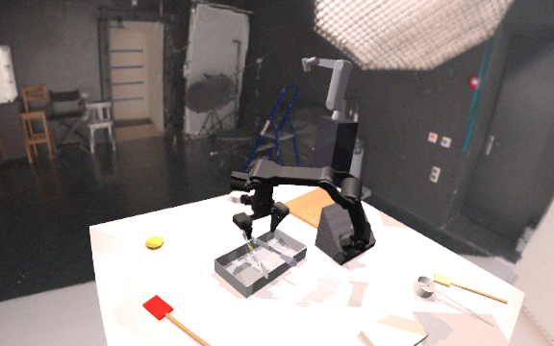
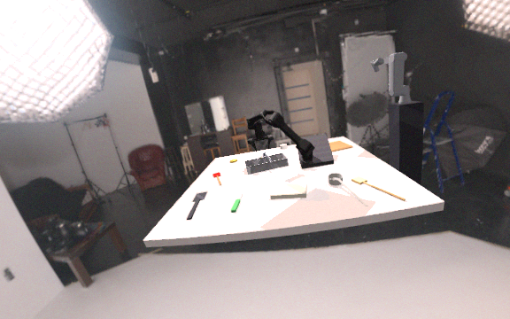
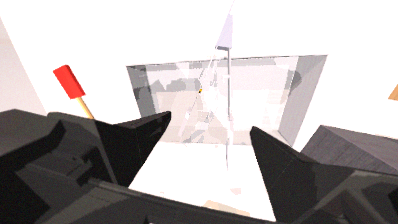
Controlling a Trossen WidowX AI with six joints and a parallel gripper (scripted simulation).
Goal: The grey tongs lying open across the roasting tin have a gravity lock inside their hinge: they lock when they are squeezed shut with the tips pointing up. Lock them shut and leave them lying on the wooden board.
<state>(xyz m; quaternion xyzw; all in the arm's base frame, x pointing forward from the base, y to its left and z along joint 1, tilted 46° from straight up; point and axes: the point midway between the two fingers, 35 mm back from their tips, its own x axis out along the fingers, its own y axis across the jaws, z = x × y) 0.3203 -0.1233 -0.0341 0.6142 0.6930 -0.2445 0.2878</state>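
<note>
Now: the grey roasting tin 10 mm behind my gripper tip, 10 mm to the left of it and 100 mm below it. Also, from my gripper tip: yellow disc (330 mm ahead, 250 mm to the right, 120 mm below); beige block (190 mm behind, 480 mm to the left, 110 mm below); red spatula (350 mm ahead, 130 mm to the left, 120 mm below).
</note>
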